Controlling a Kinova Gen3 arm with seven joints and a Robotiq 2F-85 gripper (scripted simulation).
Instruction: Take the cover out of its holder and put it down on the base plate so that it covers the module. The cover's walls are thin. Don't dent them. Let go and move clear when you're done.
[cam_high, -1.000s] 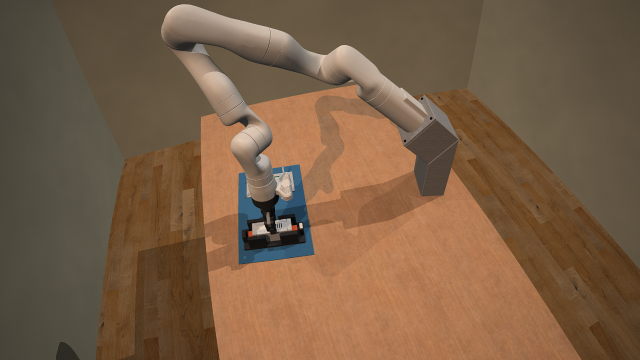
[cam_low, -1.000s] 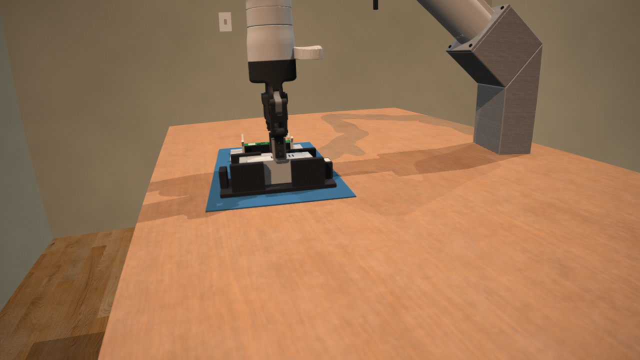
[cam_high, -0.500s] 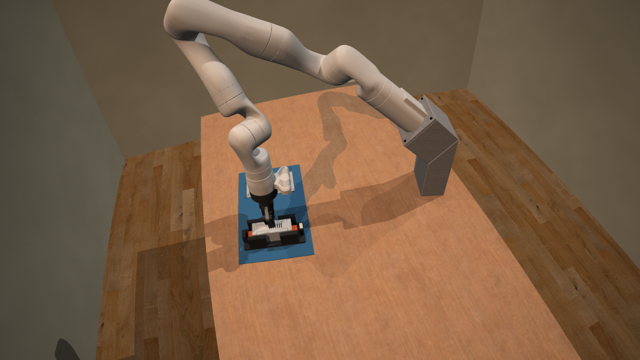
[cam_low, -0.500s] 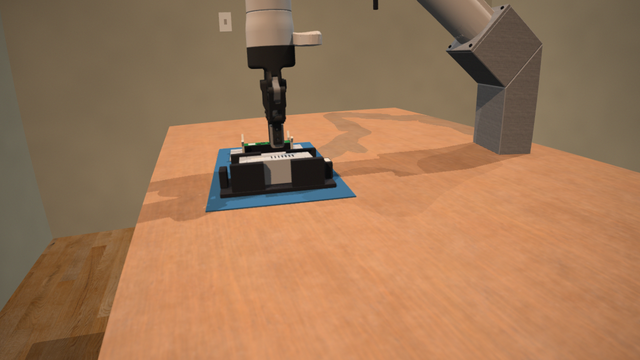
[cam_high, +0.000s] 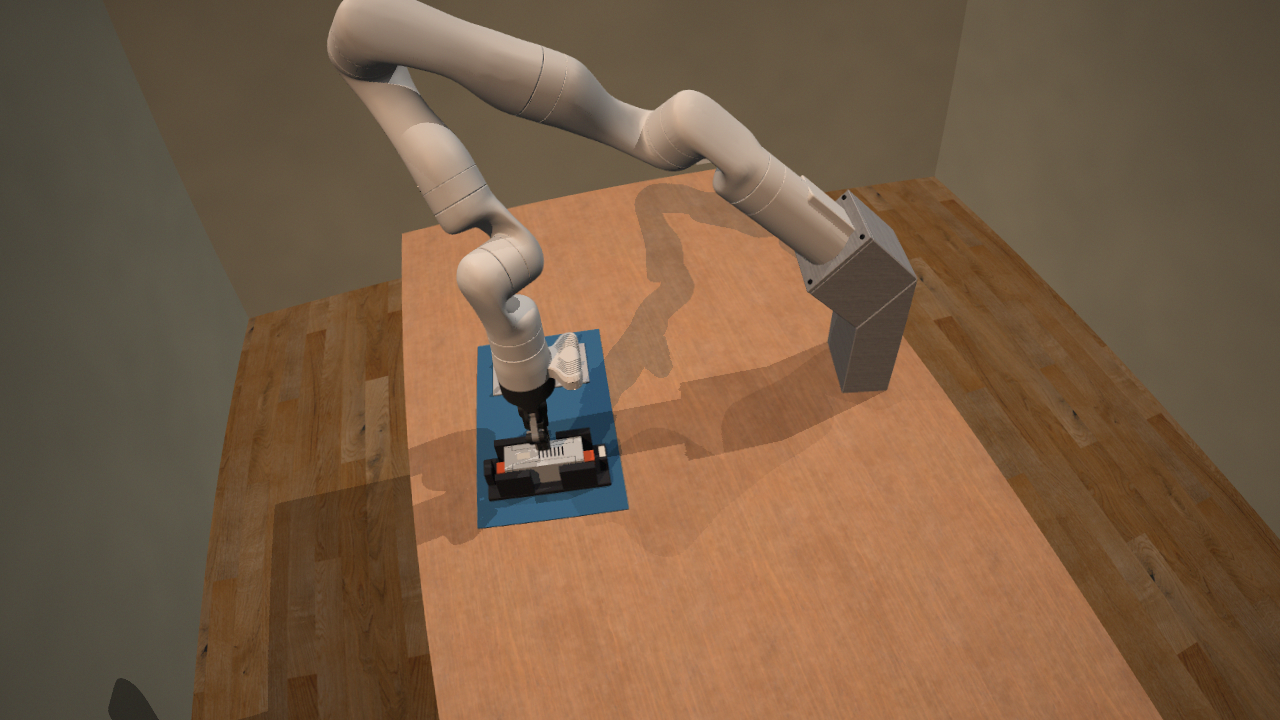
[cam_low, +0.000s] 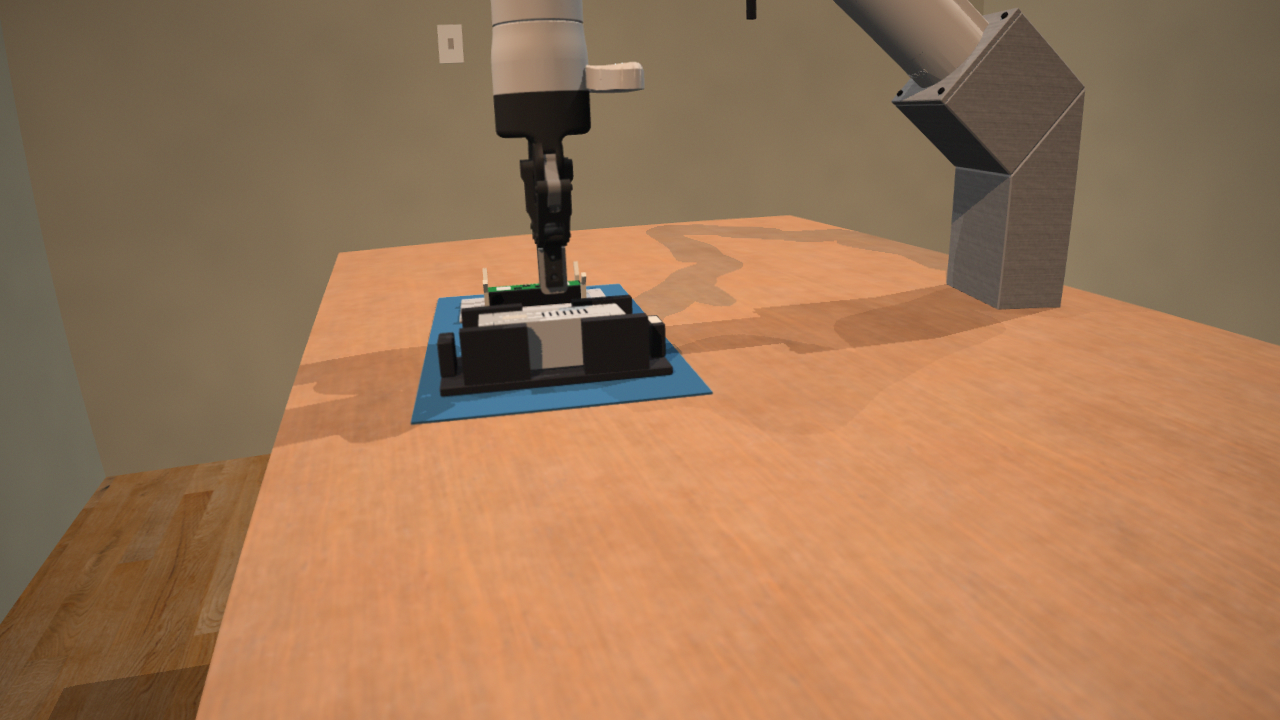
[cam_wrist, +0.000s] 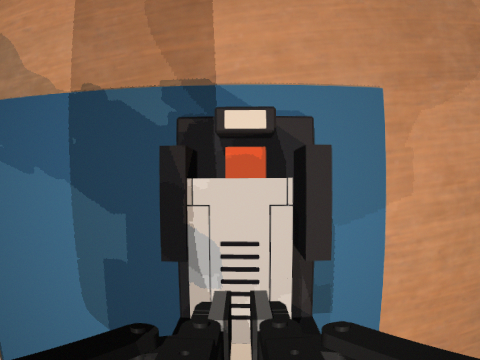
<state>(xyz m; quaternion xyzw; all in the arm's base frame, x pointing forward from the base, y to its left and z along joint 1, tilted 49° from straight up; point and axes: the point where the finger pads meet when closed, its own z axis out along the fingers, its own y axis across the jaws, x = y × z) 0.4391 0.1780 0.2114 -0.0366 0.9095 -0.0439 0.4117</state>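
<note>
The light grey cover lies 6 cm below my hand.
</note>
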